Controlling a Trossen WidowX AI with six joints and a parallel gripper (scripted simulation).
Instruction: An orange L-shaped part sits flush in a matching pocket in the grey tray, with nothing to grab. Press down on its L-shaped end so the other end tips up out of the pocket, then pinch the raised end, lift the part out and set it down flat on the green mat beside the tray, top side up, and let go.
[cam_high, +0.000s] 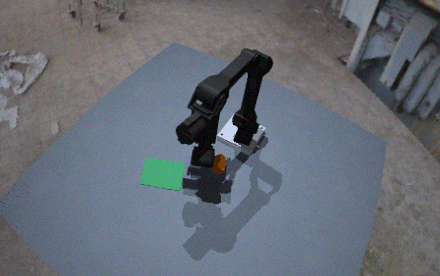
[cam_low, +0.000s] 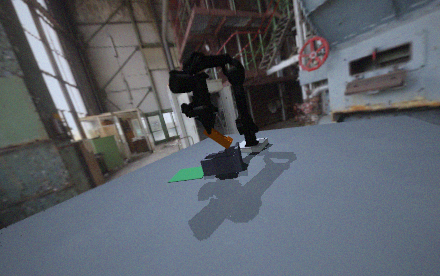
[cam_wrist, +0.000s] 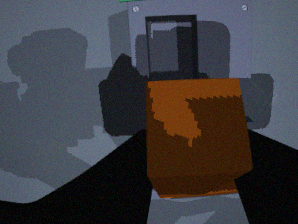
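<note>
Now: the green mat 17 cm below my gripper tip, 14 cm to the right of it and 2 cm ahead of it. From my gripper tip the other things lie so: orange L-shaped part: 3 cm to the left, 3 cm below, 2 cm behind.
</note>
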